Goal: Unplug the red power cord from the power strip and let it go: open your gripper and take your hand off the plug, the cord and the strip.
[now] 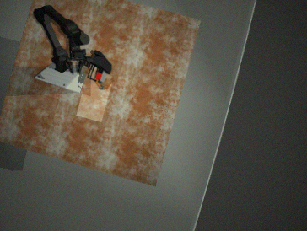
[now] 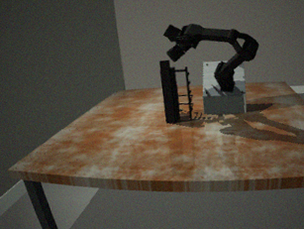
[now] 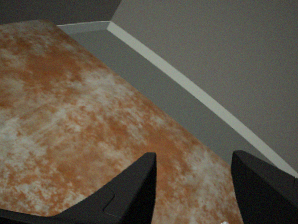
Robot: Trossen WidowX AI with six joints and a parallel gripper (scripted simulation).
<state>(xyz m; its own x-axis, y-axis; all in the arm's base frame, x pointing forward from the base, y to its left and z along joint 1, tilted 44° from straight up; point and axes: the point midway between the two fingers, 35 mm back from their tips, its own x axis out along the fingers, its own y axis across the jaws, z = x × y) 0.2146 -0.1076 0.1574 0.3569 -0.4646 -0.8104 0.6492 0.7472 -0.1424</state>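
Right now my gripper tip is 5 cm short of the red plug, 7 cm to the right of it and 19 cm above it. From my gripper tip the other things lie so: grey square: 6 cm ahead, 33 cm below.
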